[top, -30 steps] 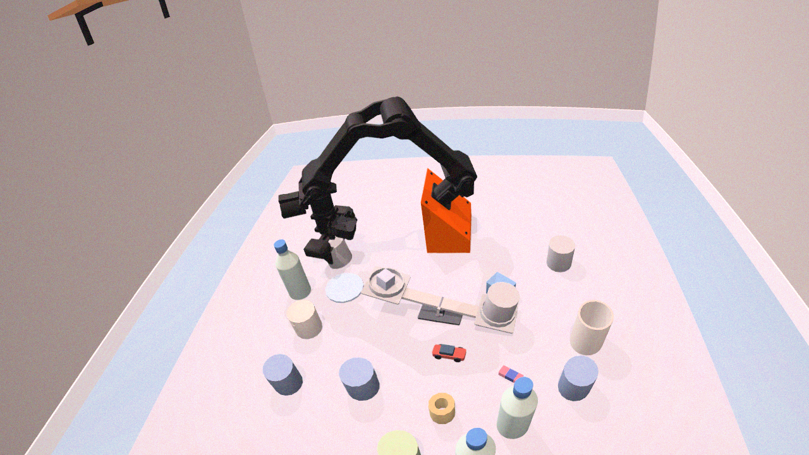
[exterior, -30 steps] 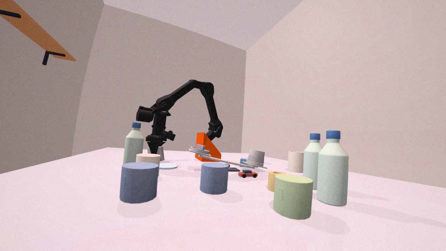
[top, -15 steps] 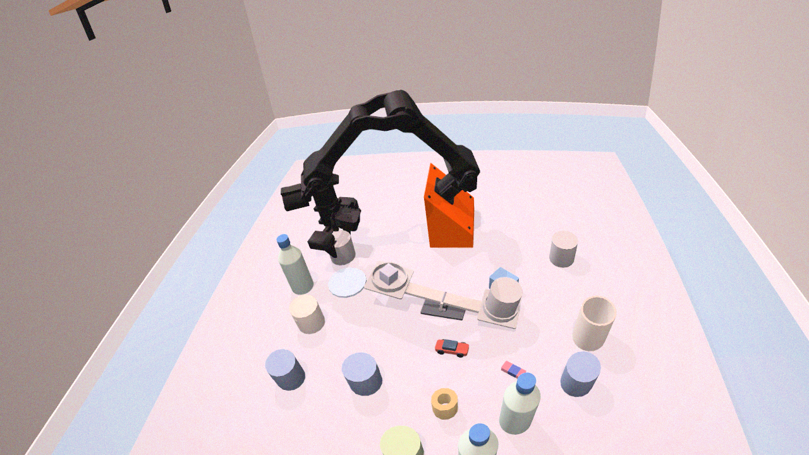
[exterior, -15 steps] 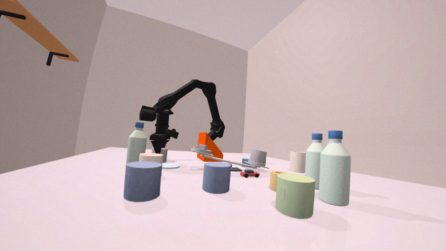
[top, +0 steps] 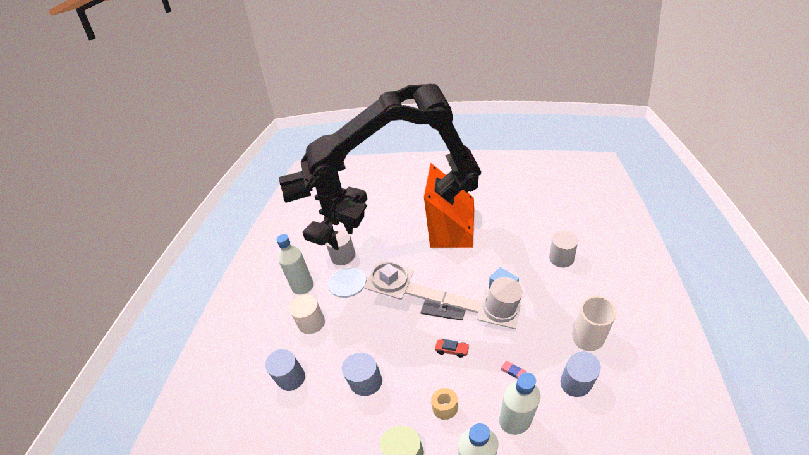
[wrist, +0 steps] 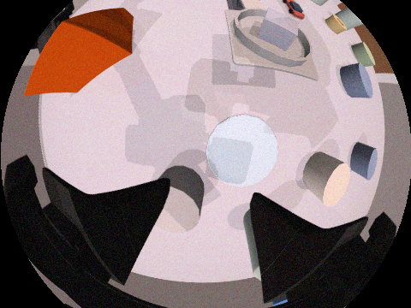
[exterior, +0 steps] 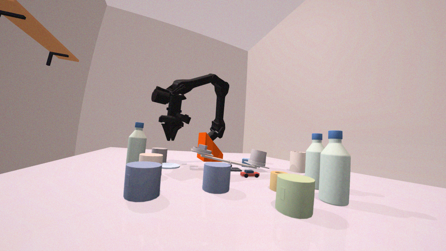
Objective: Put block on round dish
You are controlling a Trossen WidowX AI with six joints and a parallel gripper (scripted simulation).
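The pale blue round dish lies 40 mm ahead of my gripper tip, 10 mm to the right of it and 100 mm below it. Also, from my gripper tip: blue box 50 mm ahead, 390 mm to the left, 90 mm below; small balance 110 mm ahead, 250 mm to the left, 80 mm below; toy car 230 mm ahead, 280 mm to the left, 90 mm below.
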